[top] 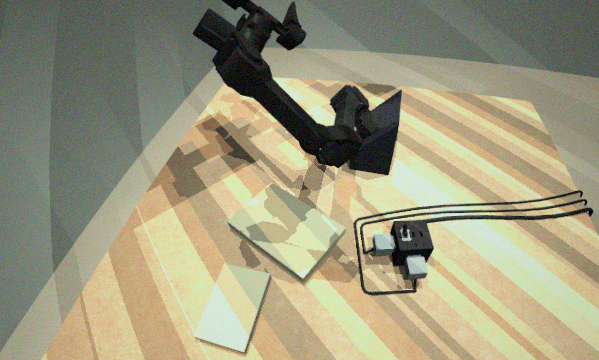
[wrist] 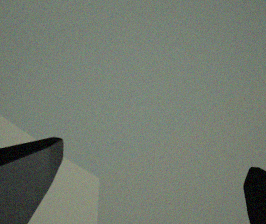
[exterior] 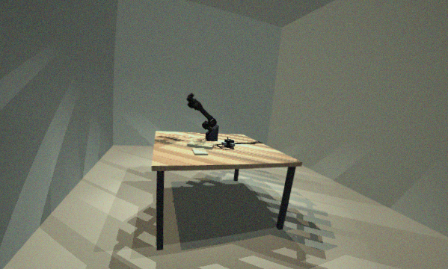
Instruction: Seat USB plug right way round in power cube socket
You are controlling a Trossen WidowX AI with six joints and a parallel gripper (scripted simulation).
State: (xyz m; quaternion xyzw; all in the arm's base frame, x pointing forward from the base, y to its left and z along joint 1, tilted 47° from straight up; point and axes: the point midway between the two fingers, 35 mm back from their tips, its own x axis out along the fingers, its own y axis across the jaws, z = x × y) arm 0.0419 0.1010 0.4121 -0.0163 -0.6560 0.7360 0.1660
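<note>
The grey USB plug lies 390 mm below my gripper tip, 360 mm to the left of it and 270 mm ahead of it.
</note>
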